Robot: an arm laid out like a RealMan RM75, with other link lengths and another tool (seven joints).
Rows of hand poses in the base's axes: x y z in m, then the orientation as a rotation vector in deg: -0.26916, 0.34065, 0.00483, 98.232, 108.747, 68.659; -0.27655, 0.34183, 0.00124, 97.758, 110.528, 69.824; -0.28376, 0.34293, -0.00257, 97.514, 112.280, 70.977; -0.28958, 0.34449, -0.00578, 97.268, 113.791, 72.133; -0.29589, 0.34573, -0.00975, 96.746, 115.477, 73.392; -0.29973, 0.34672, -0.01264, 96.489, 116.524, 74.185; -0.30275, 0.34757, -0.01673, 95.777, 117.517, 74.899; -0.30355, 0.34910, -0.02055, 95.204, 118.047, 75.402; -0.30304, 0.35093, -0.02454, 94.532, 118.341, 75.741; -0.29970, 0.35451, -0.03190, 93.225, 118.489, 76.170; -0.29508, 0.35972, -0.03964, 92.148, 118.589, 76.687
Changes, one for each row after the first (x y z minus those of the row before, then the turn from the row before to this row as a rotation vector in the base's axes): -0.00739, 0.00118, -0.00359, 0.730, 0.417, 1.621; -0.00721, 0.00110, -0.00381, 0.826, 0.572, 1.536; -0.00582, 0.00156, -0.00321, 0.817, 0.460, 1.369; -0.00631, 0.00124, -0.00397, 0.800, 0.370, 1.570; -0.00384, 0.00099, -0.00289, 0.534, 0.283, 0.959; -0.00302, 0.00085, -0.00409, 0.309, -0.032, 1.006; -0.00080, 0.00153, -0.00382, 0.183, -0.152, 0.612; 0.00051, 0.00183, -0.00399, 0.018, -0.323, 0.438; 0.00334, 0.00358, -0.00736, -0.149, -0.826, 0.517; 0.00462, 0.00521, -0.00774, -0.005, -0.701, 0.458
